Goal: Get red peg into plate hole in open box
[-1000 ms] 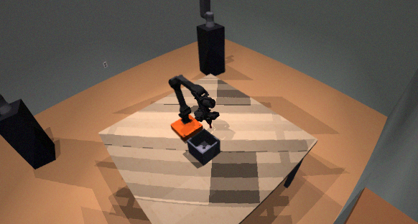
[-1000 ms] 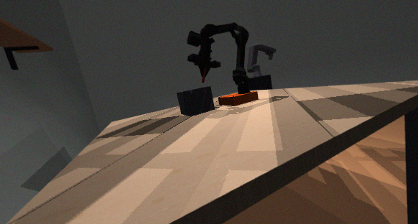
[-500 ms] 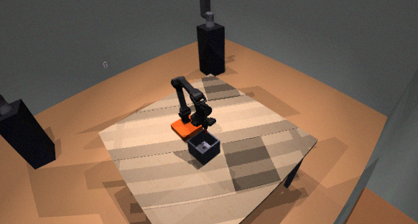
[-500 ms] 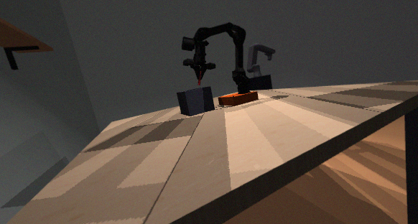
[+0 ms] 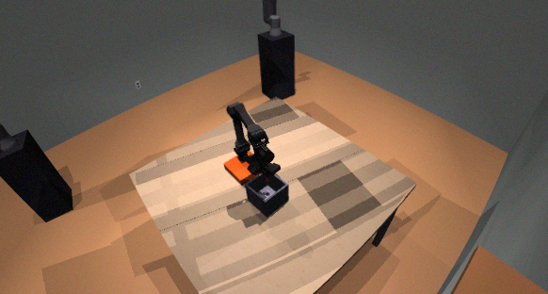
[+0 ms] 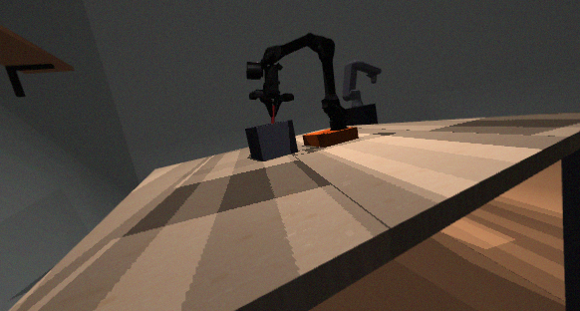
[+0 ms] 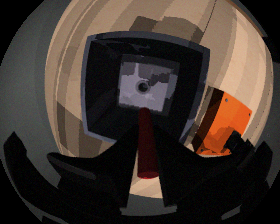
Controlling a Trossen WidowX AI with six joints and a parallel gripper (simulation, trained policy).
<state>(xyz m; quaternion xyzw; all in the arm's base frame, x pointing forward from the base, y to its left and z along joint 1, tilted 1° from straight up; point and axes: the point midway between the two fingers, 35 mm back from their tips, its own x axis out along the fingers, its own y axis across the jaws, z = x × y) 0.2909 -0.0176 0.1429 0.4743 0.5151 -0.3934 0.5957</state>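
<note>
Right now the grey plate is 3 cm ahead of my gripper tip, 2 cm to the right of it and 12 cm below it. Also, from my gripper tip: red peg (1 cm above).
</note>
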